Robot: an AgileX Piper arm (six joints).
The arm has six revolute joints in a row. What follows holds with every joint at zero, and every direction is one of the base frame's. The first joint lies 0.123 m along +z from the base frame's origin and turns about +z. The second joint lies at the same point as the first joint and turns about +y. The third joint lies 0.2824 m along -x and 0.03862 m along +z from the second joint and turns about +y. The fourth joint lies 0.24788 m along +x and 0.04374 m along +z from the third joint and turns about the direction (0.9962, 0, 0.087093). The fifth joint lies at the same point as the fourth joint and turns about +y. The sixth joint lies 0.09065 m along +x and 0.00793 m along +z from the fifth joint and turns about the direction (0.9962, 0, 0.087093). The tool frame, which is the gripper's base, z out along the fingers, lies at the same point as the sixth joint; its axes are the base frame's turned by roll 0, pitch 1.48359 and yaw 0 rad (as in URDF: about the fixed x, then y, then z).
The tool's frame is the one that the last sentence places.
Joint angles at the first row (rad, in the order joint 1, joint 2, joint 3, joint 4, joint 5, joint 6):
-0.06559, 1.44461, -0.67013, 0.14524, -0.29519, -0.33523
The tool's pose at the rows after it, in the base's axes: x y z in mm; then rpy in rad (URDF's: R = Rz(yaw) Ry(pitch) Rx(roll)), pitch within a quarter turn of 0, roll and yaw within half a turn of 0:
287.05 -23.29 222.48 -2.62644 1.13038 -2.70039
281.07 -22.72 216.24 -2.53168 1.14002 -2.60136
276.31 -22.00 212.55 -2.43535 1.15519 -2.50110
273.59 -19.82 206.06 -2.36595 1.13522 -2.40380
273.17 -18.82 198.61 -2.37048 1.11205 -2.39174
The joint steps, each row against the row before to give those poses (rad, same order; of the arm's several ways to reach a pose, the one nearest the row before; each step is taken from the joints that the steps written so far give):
0.00002, 0.00000, 0.04744, -0.00562, -0.06216, -0.00435
0.00000, -0.00001, 0.04487, -0.02777, -0.07485, -0.00240
-0.00004, 0.00002, 0.03605, -0.02454, -0.07255, 0.00020
0.00000, 0.01181, 0.02597, -0.04845, -0.04294, -0.00001
0.00004, 0.02011, 0.01228, -0.02070, -0.01503, -0.00183

